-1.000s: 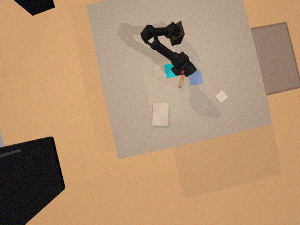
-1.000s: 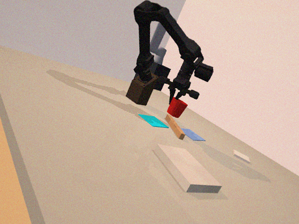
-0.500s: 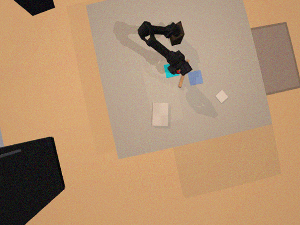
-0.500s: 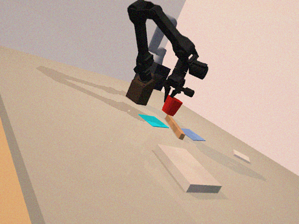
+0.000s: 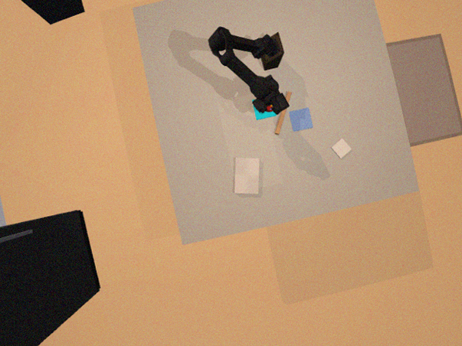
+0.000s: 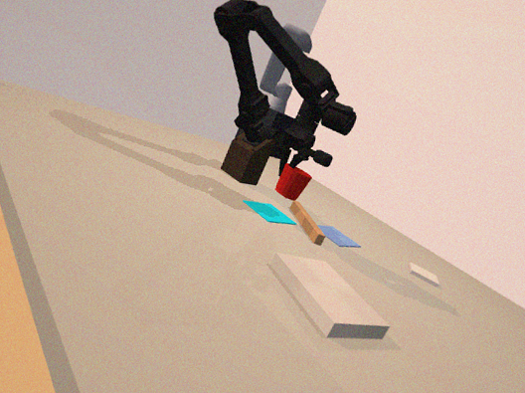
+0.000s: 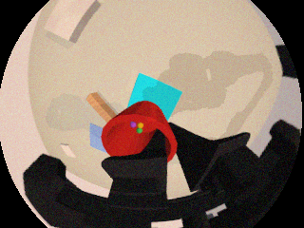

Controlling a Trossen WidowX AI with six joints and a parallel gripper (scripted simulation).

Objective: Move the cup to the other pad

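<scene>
Now: the wooden bar 7 cm ahead of my gripper tip, 8 cm to the left of it and 9 cm below it. Also, from my gripper tip: red cup: 3 cm ahead, 1 cm to the left; blue pad: 13 cm ahead, 16 cm to the left, 10 cm below; thick white slab: 32 cm ahead, 20 cm to the right, 8 cm below.
</scene>
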